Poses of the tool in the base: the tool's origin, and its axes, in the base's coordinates. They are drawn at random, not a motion.
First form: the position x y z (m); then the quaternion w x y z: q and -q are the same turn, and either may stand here.
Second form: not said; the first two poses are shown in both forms.
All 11 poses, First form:
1: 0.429 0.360 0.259 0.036 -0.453 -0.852 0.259
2: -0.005 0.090 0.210 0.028 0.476 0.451 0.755
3: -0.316 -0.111 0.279 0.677 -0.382 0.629 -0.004
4: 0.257 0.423 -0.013 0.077 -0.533 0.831 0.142
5: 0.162 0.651 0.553 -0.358 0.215 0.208 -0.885
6: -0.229 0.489 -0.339 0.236 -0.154 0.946 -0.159
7: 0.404 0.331 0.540 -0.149 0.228 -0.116 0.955
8: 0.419 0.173 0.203 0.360 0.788 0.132 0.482
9: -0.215 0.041 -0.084 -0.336 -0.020 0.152 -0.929
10: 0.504 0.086 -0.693 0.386 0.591 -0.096 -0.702
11: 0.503 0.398 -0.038 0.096 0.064 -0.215 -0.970
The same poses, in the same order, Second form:
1: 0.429 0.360 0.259 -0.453 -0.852 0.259 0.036
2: -0.005 0.090 0.210 0.476 0.451 0.755 0.028
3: -0.316 -0.111 0.279 -0.382 0.629 -0.004 0.677
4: 0.257 0.423 -0.013 -0.533 0.831 0.142 0.077
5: 0.162 0.651 0.553 -0.215 -0.208 0.885 0.358
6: -0.229 0.489 -0.339 -0.154 0.946 -0.159 0.236
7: 0.404 0.331 0.540 -0.228 0.116 -0.955 0.149
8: 0.419 0.173 0.203 0.788 0.132 0.482 0.360
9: -0.215 0.041 -0.084 0.020 -0.152 0.929 0.336
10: 0.504 0.086 -0.693 0.591 -0.096 -0.702 0.386
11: 0.503 0.398 -0.038 0.064 -0.215 -0.970 0.096
